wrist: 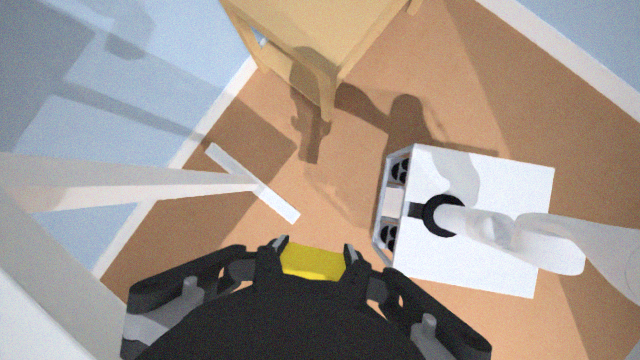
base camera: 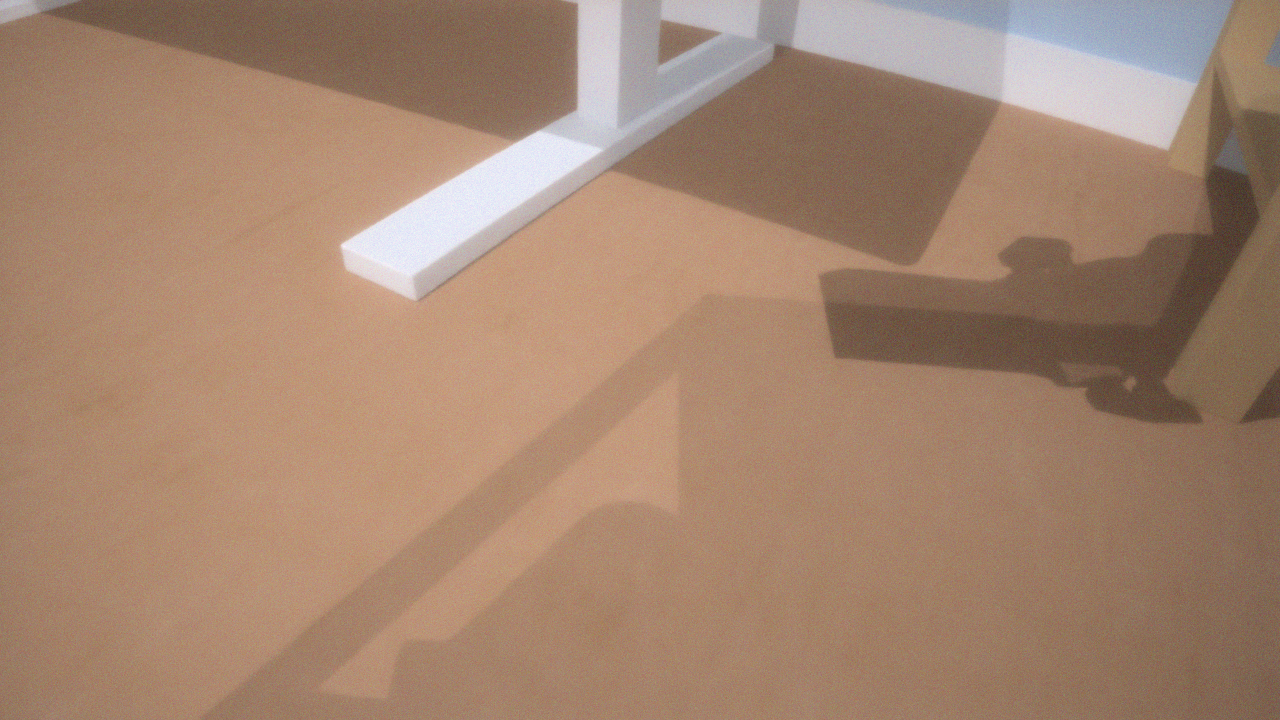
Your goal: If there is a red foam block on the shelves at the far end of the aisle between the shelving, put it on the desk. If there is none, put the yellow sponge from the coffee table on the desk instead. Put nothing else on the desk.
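Pixels of known places: gripper, fingertip midpoint: (wrist: 315,249); arm's base, origin of the base link: (wrist: 445,216).
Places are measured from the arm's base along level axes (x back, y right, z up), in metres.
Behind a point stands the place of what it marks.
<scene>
My gripper (wrist: 315,249) {x -0.457, y -0.022, z 0.467 m} is shut on the yellow sponge (wrist: 313,265) {x -0.457, y -0.020, z 0.502 m}, which shows between the two fingertips in the wrist view. The desk shows in part: its white foot (base camera: 474,204) (wrist: 279,201) stands on the floor, with a white leg (base camera: 617,62) {x -0.848, y -0.035, z -0.302 m} (wrist: 150,187) {x -0.850, y -0.038, z 0.261 m} rising from it. A large pale surface at the lower left of the wrist view (wrist: 35,320) looks like part of the desk top, close beside the gripper. The wooden coffee table (base camera: 1230,331) {x -0.505, y 0.415, z -0.328 m} (wrist: 325,22) {x -0.556, y 0.598, z 0.053 m} stands right of the desk in the base view. The shelves and a red foam block do not show.
The white mobile base (wrist: 485,270) {x 0.192, y -0.176, z -0.014 m} with the pale arm (wrist: 545,240) {x -0.037, y 0.009, z 0.312 m} is at the right of the wrist view. Blue walls with a white skirting board (base camera: 904,53) {x -1.176, y 0.349, z -0.366 m} (wrist: 145,210) {x -1.525, y -0.323, z -0.368 m} run behind the desk foot and coffee table. Shadows of the arm fall across the brown floor (base camera: 223,376) {x -0.472, y -0.281, z -0.397 m}.
</scene>
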